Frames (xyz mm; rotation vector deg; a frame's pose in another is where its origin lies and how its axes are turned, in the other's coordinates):
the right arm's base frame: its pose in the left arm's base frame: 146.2 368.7 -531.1 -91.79 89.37 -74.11
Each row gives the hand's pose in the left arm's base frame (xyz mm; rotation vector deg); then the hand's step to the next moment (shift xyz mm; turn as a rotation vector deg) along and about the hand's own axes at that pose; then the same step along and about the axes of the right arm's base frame.
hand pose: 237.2 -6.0 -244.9 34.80 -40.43 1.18
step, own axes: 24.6 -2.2 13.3 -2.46 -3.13 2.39
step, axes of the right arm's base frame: 16.8 -22.0 4.8 3.20 3.23 -0.93
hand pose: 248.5 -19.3 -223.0 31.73 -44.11 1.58
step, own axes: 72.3 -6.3 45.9 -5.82 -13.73 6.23
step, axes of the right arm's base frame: 53.5 -67.1 2.9 12.23 10.52 1.03
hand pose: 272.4 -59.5 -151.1 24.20 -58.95 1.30
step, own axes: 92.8 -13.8 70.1 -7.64 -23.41 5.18
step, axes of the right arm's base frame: 78.7 -80.1 -33.3 18.50 15.69 6.69
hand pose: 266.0 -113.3 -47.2 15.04 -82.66 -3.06
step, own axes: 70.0 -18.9 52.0 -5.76 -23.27 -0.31
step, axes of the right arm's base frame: 60.9 -37.9 -53.1 17.50 12.05 11.10
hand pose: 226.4 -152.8 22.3 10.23 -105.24 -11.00
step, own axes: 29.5 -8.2 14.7 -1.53 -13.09 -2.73
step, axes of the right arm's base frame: 21.9 -7.7 -24.8 10.61 3.98 7.26
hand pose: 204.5 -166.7 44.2 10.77 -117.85 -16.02
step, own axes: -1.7 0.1 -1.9 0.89 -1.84 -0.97
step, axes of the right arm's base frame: -0.8 -0.6 2.3 2.13 -0.44 0.62
